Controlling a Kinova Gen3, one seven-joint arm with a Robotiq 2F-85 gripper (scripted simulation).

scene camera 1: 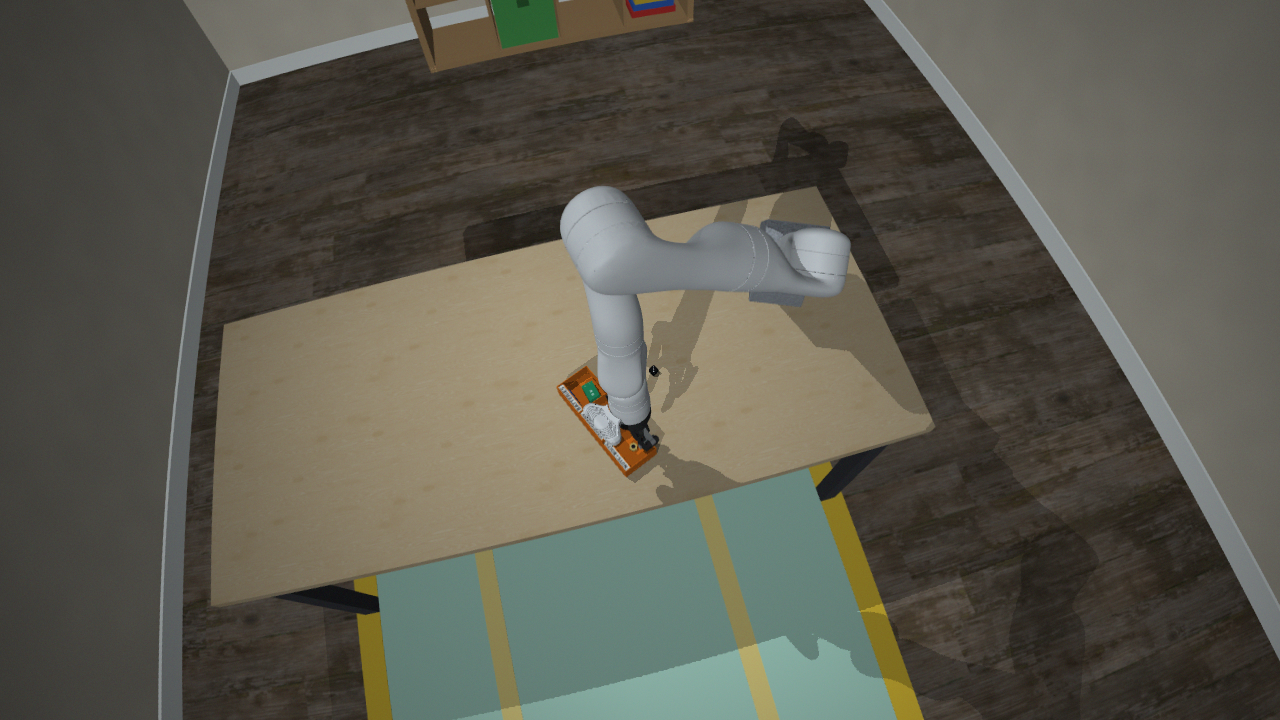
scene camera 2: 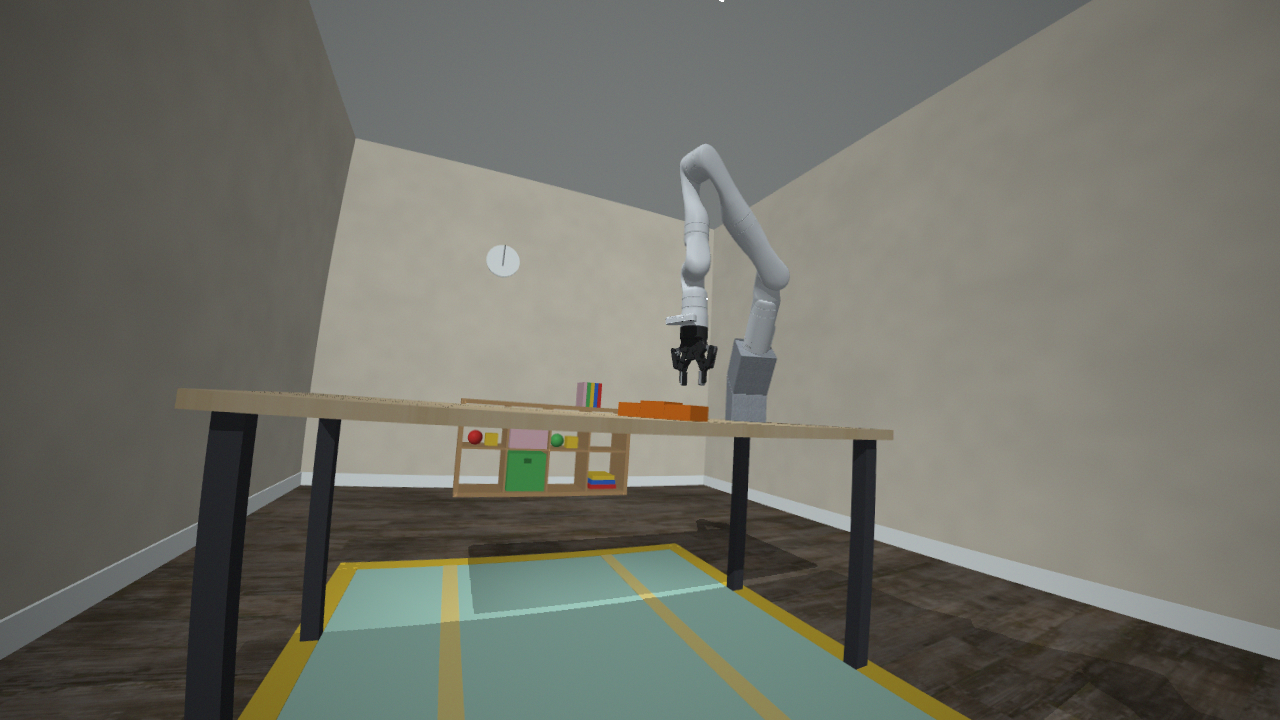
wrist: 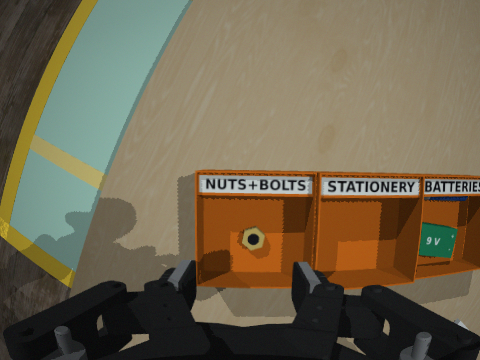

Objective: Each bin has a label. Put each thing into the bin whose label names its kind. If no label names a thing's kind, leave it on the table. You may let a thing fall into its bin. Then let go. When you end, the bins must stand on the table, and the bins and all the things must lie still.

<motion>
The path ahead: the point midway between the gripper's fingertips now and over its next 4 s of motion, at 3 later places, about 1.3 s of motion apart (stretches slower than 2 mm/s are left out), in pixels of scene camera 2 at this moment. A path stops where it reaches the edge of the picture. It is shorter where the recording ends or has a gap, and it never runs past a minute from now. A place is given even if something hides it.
My gripper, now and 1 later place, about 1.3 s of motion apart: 692, 385; 691, 340
</motion>
